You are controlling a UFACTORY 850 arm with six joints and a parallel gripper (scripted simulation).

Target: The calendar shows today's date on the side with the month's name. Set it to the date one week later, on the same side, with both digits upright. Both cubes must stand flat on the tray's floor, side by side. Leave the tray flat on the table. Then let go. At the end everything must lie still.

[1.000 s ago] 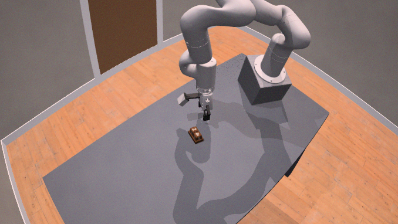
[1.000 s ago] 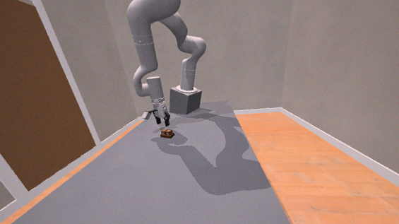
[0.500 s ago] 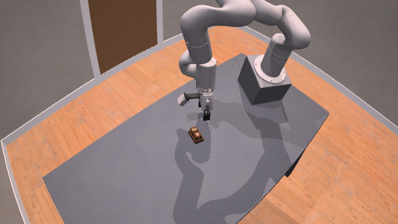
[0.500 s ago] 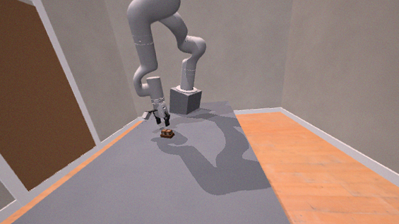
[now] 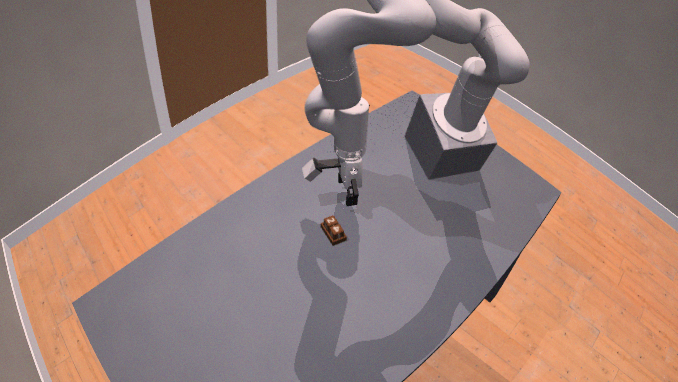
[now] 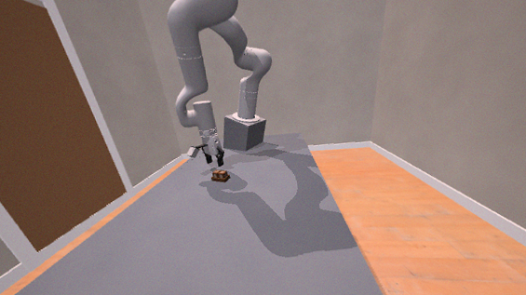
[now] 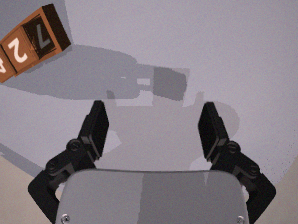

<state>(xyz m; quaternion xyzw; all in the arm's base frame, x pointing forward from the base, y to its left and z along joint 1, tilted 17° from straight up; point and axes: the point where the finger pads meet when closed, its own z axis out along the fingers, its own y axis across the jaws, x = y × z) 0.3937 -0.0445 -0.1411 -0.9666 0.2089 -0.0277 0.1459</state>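
Right now my hand is 100 mm short of the number cube, 60 mm to the right of it and 10 mm above it. Also, from my hand: brown wooden calendar tray: 110 mm ahead, 80 mm to the left, 30 mm below.
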